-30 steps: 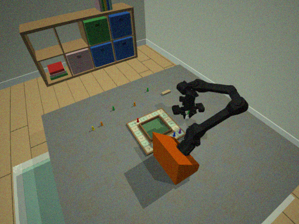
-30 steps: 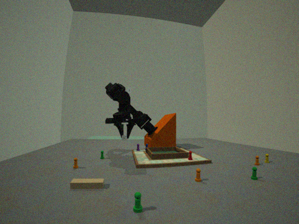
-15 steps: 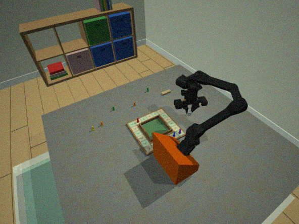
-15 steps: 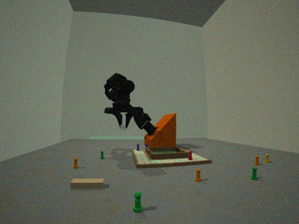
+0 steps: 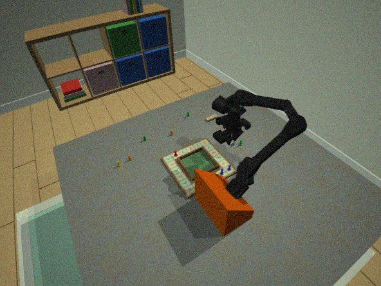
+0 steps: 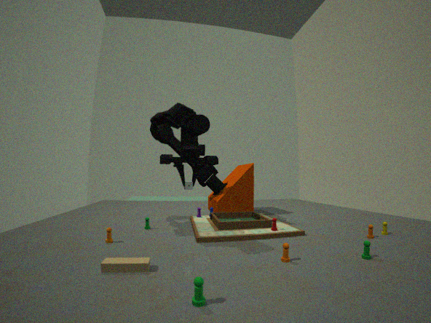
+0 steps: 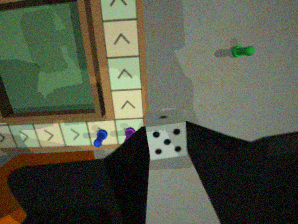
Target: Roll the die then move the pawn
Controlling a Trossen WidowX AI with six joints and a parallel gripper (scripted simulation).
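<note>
The red pawn lies 200 mm ahead of my gripper tip, 200 mm to the left of it and 100 mm below it. The rest, counted from my gripper tip: blue pawn: 50 mm behind, 90 mm to the left, 100 mm below; then white die: right at my gripper tip; then purple pawn: 50 mm behind, 50 mm to the left, 100 mm below.
</note>
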